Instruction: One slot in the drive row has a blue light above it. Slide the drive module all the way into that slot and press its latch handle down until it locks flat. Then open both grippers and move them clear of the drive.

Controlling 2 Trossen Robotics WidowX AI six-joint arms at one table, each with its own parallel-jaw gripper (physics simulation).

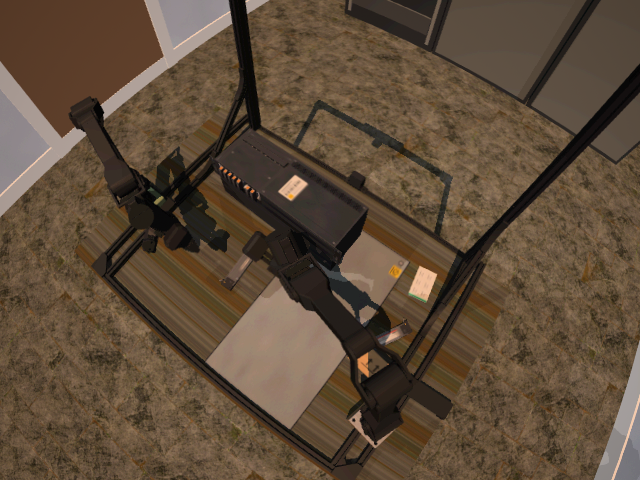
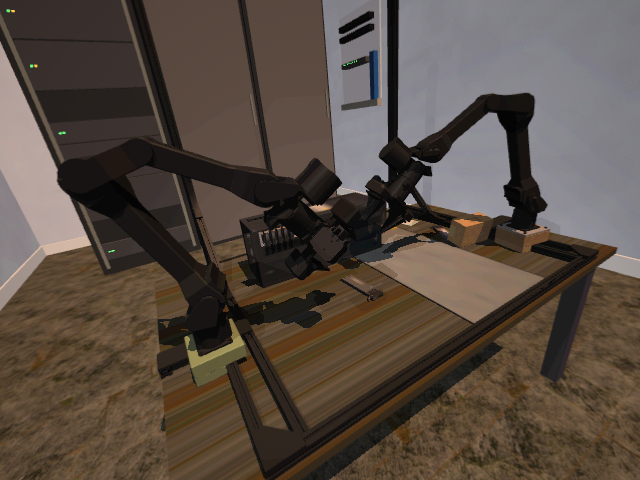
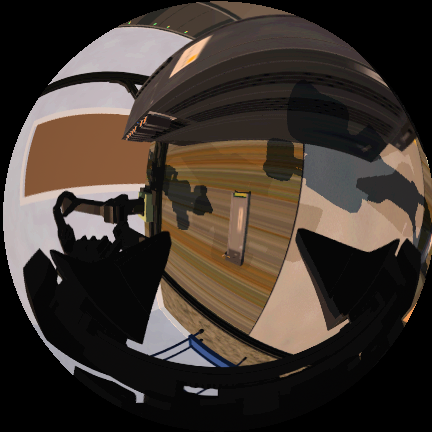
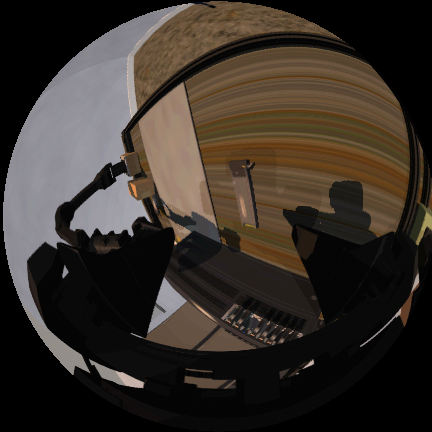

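Pixels of known places: left gripper, fingertip midpoint: (image 1: 267,256) (image 2: 372,226) (image 3: 235,236); right gripper, fingertip midpoint: (image 1: 194,246) (image 2: 342,254) (image 4: 235,232); left arm's base at its link origin: (image 1: 376,420) (image 2: 522,226) (image 4: 123,165); right arm's base at its link origin: (image 2: 213,340) (image 3: 141,205).
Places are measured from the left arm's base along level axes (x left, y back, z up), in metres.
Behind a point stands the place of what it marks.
The drive module (image 1: 238,269) @[x 0.005, y -0.567, z -0.052 m] (image 2: 361,287) @[x 0.015, y -0.573, z -0.052 m] (image 3: 239,227) @[x -0.006, y -0.564, z -0.052 m] (image 4: 244,195) @[x 0.006, y -0.571, z -0.052 m] lies flat on the striped table, in front of the black chassis (image 1: 320,204) @[x -0.254, y -0.507, z 0.114 m] (image 2: 261,263) @[x -0.125, y -0.813, z 0.018 m] (image 3: 225,112) @[x -0.166, y -0.578, z 0.042 m] and apart from it. The drive row (image 1: 237,181) @[x -0.131, y -0.715, z 0.108 m] (image 2: 279,240) @[x -0.122, y -0.753, z 0.076 m] (image 3: 150,125) @[x -0.137, y -0.661, z 0.097 m] (image 4: 265,322) @[x -0.152, y -0.724, z 0.070 m] shows several orange-tipped latches. I cannot make out a blue light or which slot is which. My left gripper (image 2: 383,222) @[x -0.062, y -0.495, z 0.083 m] (image 3: 235,236) @[x -0.062, y -0.495, z 0.083 m] is open and empty, above the table beside the chassis. My right gripper (image 1: 168,245) (image 2: 312,268) (image 4: 235,232) @[x 0.069, y -0.641, z 0.086 m] is open and empty, in front of the chassis at the drive-row end.
A grey mat (image 1: 268,341) @[x 0.069, y -0.348, z -0.059 m] (image 2: 460,273) @[x 0.064, y -0.292, z -0.059 m] lies beside the drive module. A second flat, module-like piece (image 1: 394,333) @[x -0.208, y -0.132, z -0.051 m], a white card (image 1: 422,283) @[x -0.381, y -0.179, z -0.060 m] and an orange-topped block (image 1: 363,363) @[x -0.073, y -0.133, z 0.021 m] (image 2: 466,232) @[x -0.058, y -0.163, z -0.005 m] are near the left arm's side. Dark frame rails (image 1: 206,366) @[x 0.248, y -0.396, z -0.042 m] edge the table.
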